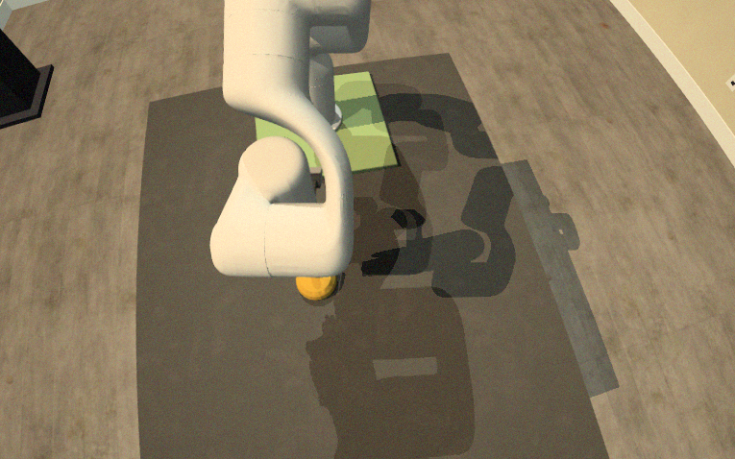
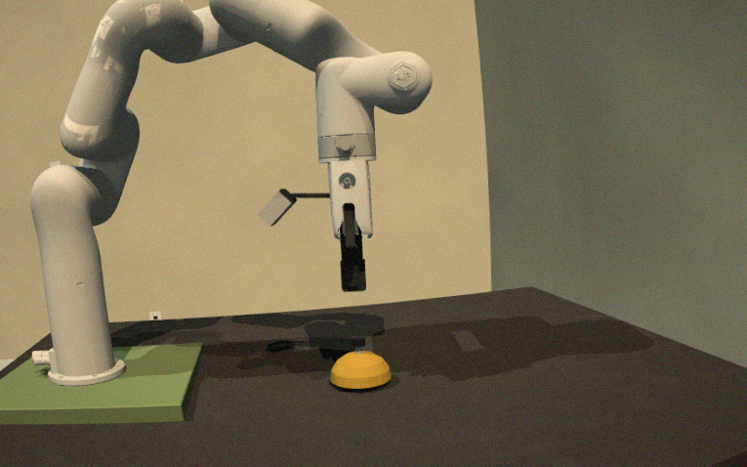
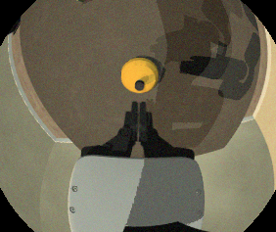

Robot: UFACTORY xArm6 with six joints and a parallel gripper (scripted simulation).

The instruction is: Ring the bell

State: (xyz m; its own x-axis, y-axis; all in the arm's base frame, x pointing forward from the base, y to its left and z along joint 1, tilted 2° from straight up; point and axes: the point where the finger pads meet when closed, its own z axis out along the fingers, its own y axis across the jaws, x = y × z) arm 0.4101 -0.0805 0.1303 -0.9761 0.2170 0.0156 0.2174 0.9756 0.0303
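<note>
Now: hand 100 mm above the dark button. Round my hand: bell: 110 mm below.
</note>
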